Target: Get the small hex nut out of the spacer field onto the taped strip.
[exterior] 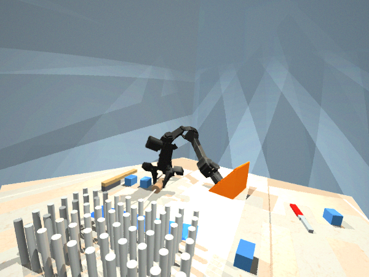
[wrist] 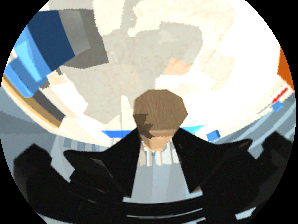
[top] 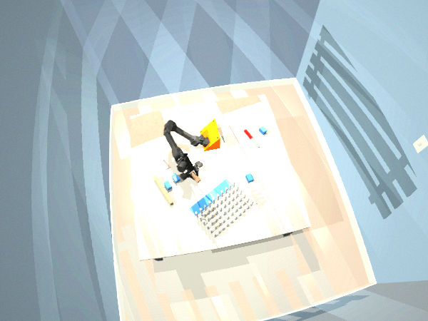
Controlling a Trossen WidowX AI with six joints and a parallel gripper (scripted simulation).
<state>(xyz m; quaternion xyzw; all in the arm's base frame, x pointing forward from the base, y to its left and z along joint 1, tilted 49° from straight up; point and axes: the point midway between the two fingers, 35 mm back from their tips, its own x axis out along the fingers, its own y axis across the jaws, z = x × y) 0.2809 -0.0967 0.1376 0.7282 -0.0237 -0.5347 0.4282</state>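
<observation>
My gripper tip is now 160 mm short of the blue taped strip, 80 mm to the right of it and 50 mm above it. The rest, counted from my gripper tip: wooden-handled tool (90 mm ahead, 40 mm to the left); red-handled tool (240 mm behind, 540 mm to the left, 50 mm below); dark L-shaped key (190 mm behind, 200 mm to the right, 50 mm below).
</observation>
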